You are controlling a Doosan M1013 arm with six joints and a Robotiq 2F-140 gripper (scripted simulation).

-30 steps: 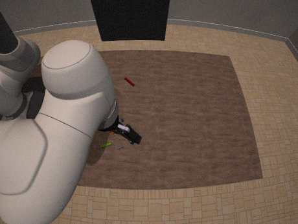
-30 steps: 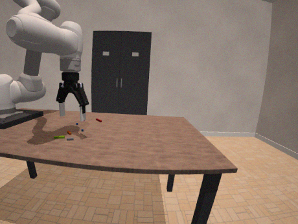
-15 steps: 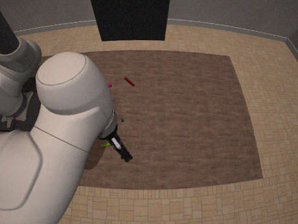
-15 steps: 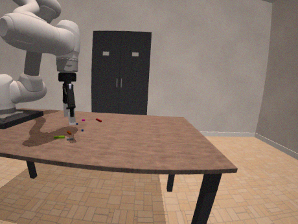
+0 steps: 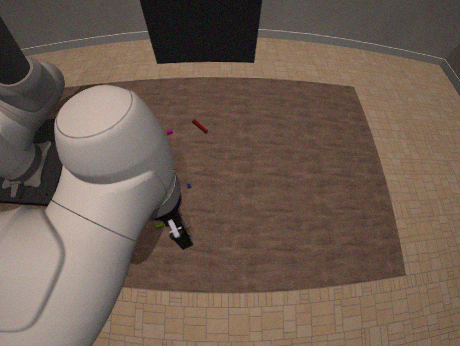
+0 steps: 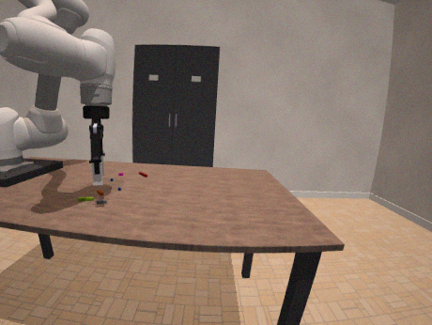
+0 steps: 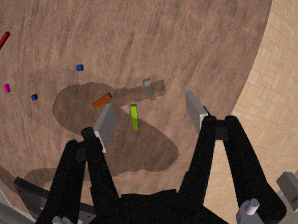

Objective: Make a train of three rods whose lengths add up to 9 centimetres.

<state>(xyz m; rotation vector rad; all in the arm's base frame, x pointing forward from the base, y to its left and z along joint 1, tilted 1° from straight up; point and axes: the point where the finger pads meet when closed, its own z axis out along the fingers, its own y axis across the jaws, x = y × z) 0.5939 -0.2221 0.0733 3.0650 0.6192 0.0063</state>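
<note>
Right now my hand is 100 mm above the grey rod. Also, from my hand: orange rod 40 mm behind, 80 mm to the left, 100 mm below; magenta rod 60 mm behind, 330 mm to the left, 100 mm below; lime rod 60 mm behind, 10 mm to the left, 100 mm below.
</note>
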